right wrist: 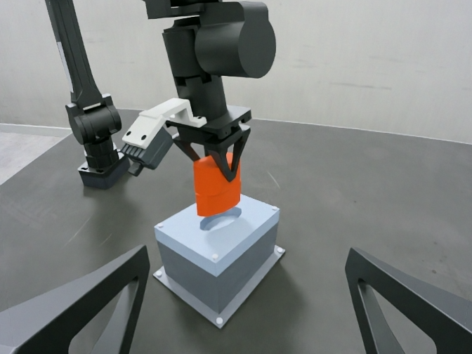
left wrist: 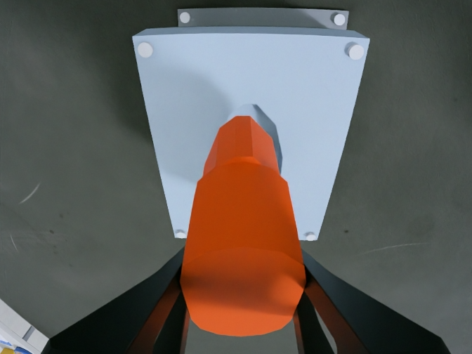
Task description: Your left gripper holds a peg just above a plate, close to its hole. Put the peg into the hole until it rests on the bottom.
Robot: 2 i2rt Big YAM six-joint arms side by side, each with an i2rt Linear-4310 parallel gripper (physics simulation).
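An orange peg (left wrist: pixel 242 205) (right wrist: pixel 215 185) hangs nearly upright above the light blue plate (left wrist: pixel 185 90) (right wrist: pixel 185 227). The oval hole (left wrist: pixel 274 137) (right wrist: pixel 221 220) shows past the peg's top and right edges in the left wrist view, and below its lower end in the right wrist view. The peg's lower end appears outside the hole, above the plate; the exact gap cannot be told. My left gripper (left wrist: pixel 241 253) (right wrist: pixel 219 175) is shut on the peg. My right gripper (right wrist: pixel 248 257) is open and empty, in front of the plate's block. The peg hides part of the hole.
The plate tops a grey block (right wrist: pixel 192 272) with a bolted base flange (left wrist: pixel 262 18) (right wrist: pixel 252 290). A black arm base (right wrist: pixel 102 172) stands at the back left. A pale wall (right wrist: pixel 360 65) is behind. A white-edged object (left wrist: pixel 17 320) shows at the left wrist view's lower-left corner.
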